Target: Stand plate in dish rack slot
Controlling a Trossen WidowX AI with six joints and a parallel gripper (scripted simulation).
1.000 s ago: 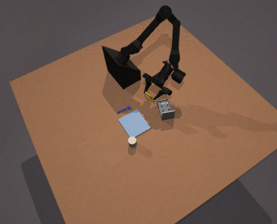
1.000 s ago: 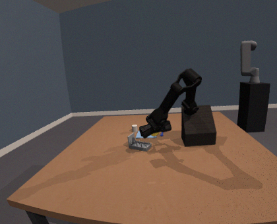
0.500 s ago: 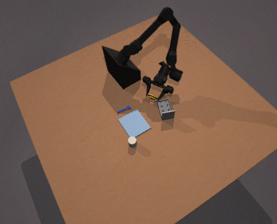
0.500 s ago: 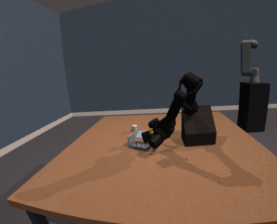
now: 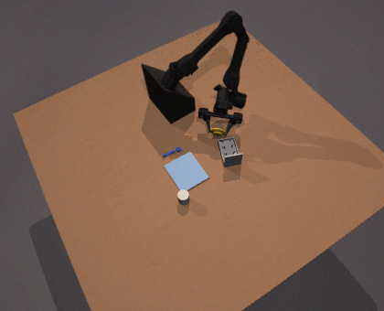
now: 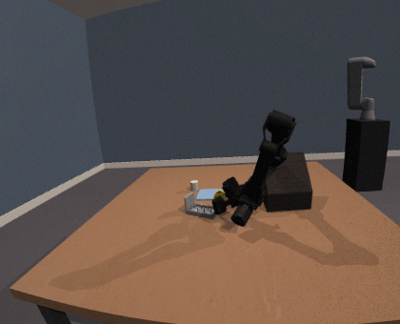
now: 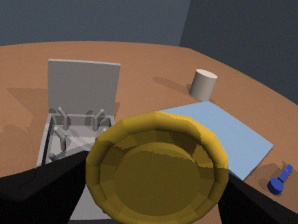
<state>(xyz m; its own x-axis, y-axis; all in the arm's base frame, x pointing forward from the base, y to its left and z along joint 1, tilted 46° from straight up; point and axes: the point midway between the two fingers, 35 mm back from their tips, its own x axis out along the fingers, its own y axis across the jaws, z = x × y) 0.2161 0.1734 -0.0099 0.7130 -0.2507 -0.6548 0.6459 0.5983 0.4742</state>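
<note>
The grey dish rack is 7 cm ahead of my gripper tip, 4 cm below it and 1 cm to the left of it. Round my gripper tip: light blue mat 19 cm to the right, 6 cm below, 5 cm ahead; then yellow plate 1 cm behind; then small blue spoon 18 cm to the right, 6 cm below, 6 cm behind.
</note>
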